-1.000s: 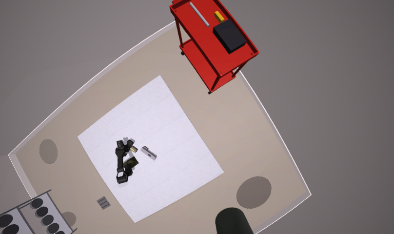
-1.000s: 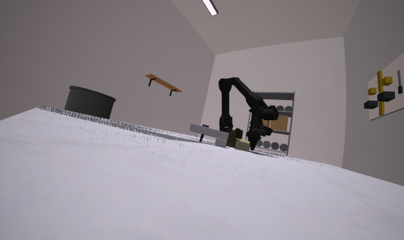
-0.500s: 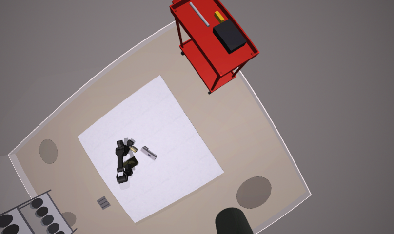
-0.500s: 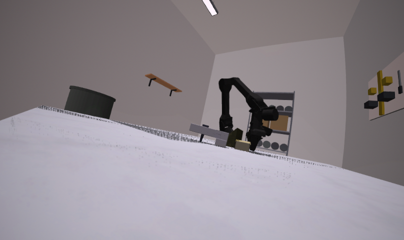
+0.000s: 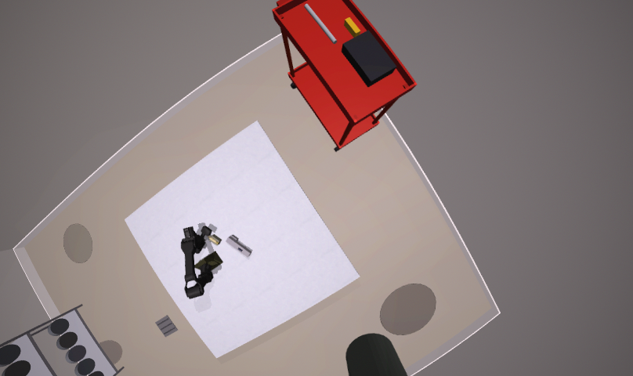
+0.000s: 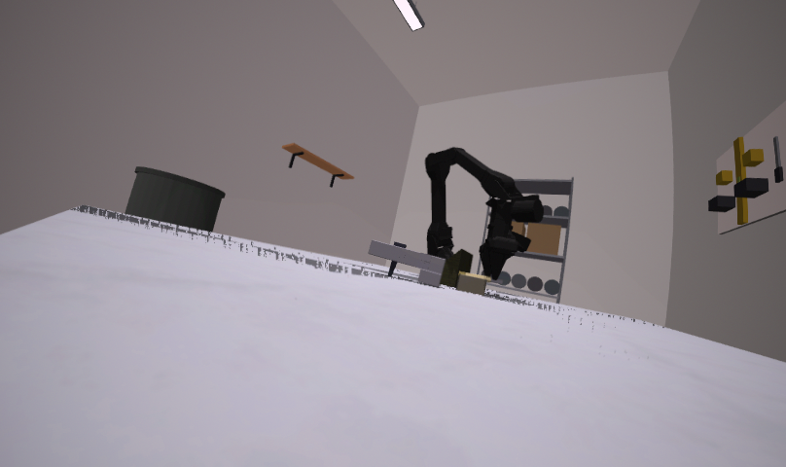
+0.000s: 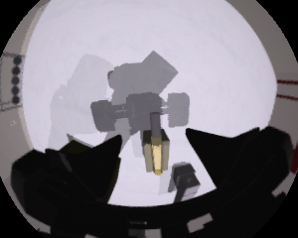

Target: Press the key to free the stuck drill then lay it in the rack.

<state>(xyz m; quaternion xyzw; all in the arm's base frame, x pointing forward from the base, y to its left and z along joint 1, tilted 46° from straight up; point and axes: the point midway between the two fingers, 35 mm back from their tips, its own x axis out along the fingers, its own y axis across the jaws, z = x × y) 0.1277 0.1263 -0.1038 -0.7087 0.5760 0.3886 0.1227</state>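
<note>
Now: gripper tip 3 cm to the left of the drill and 2 cm short of it. Also, from my gripper tip: grey block 16 cm to the right, 16 cm ahead.
</note>
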